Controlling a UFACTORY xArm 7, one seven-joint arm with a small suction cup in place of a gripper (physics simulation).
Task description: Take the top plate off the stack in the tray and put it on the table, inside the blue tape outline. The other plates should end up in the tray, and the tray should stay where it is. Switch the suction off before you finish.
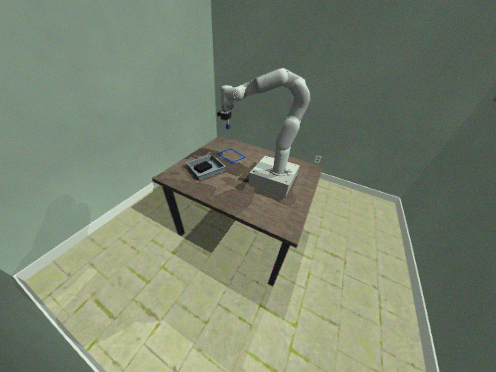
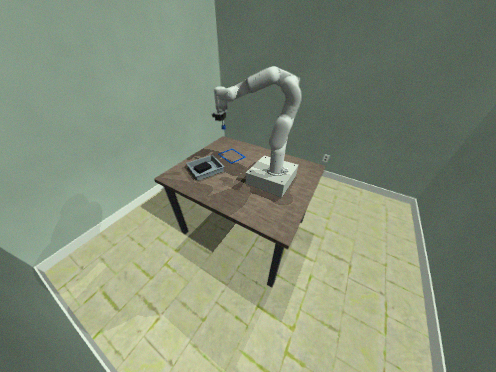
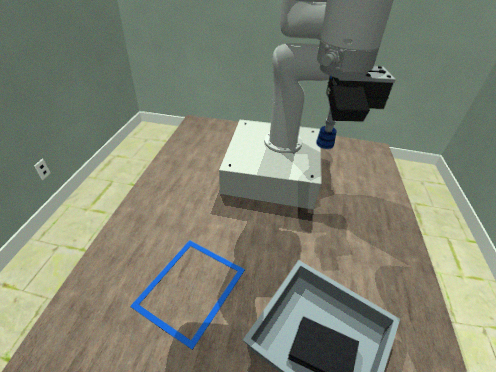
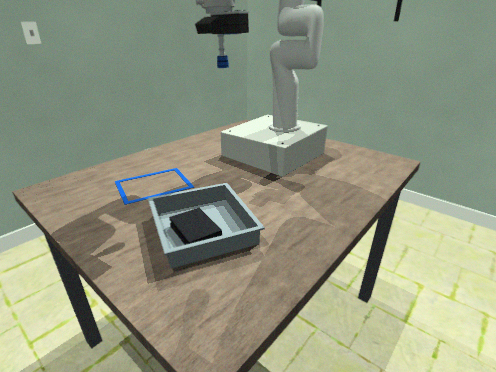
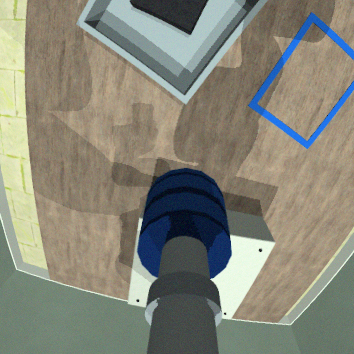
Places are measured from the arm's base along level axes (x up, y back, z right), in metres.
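Where they show: hand, tool point: (image 1: 228, 128) (image 2: 223, 128) (image 3: 325, 143) (image 4: 223, 67) (image 5: 184, 203); arm's base, link origin: (image 1: 278, 171) (image 2: 275, 171) (image 3: 283, 142) (image 4: 284, 127).
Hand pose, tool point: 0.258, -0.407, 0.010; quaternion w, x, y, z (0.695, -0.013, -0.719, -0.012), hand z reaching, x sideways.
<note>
Each offset is from my tool point to the top centre of the thing, as dx, dy, dz. Level surfaces: height alone.
A stack of black rectangular plates @(-0.337, -0.206, -0.042) (image 1: 203, 166) (image 2: 202, 167) (image 3: 324, 346) (image 4: 195, 225) (image 5: 172, 12) lies flat inside the grey tray @(-0.318, -0.178, -0.044) (image 1: 212, 173) (image 2: 210, 173) (image 3: 349, 291) (image 4: 215, 251) (image 5: 186, 98); the number of plates cannot be told. The blue tape outline (image 1: 238, 153) (image 2: 238, 153) (image 3: 217, 256) (image 4: 146, 175) (image 5: 278, 126) lies on the table beside the tray, with bare wood inside it. My gripper, a blue suction cup (image 1: 228, 126) (image 2: 223, 127) (image 3: 326, 138) (image 4: 222, 62) (image 5: 185, 210), hangs high above the table, apart from tray and stack, with no plate on it.
The arm's white base box (image 1: 270, 180) (image 2: 267, 181) (image 3: 270, 187) (image 4: 252, 153) (image 5: 250, 270) stands on the brown wooden table @(dx -0.368) (image 1: 250, 212) (image 2: 245, 210) (image 3: 150, 215) (image 4: 310, 240) (image 5: 65, 220). Walls rise behind the table. The tray's raised walls surround the stack.
</note>
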